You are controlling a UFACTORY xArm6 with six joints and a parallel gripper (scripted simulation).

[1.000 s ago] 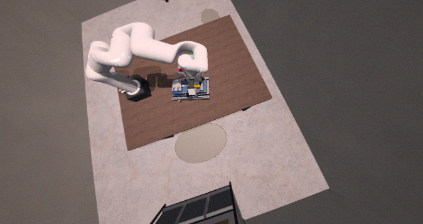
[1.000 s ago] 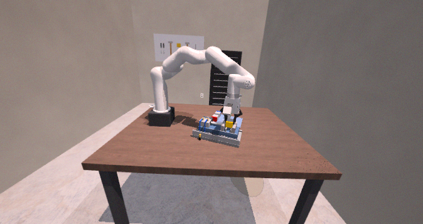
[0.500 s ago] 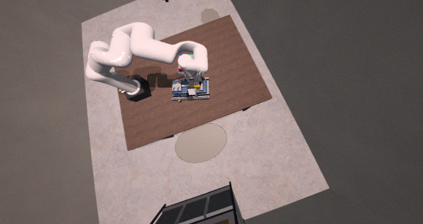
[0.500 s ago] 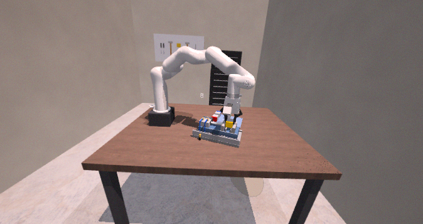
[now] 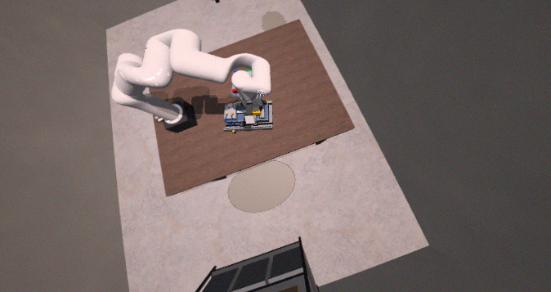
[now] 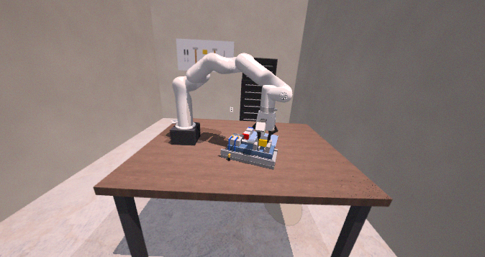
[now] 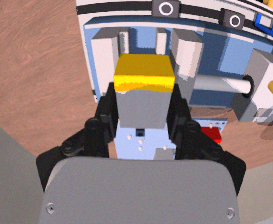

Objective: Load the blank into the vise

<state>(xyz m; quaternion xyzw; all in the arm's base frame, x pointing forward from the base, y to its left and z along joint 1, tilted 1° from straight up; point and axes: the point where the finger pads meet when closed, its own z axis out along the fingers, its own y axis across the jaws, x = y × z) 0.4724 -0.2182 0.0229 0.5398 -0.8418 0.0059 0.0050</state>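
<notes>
Now: the yellow-ended blank 20 mm below my hand. Also, from my hand: dark rod (40 mm to the left, 30 mm below, 20 mm ahead); vise (80 mm below, 60 mm behind, 30 mm to the left); red-ended blank (240 mm to the left, 100 mm below, 60 mm behind).
</notes>
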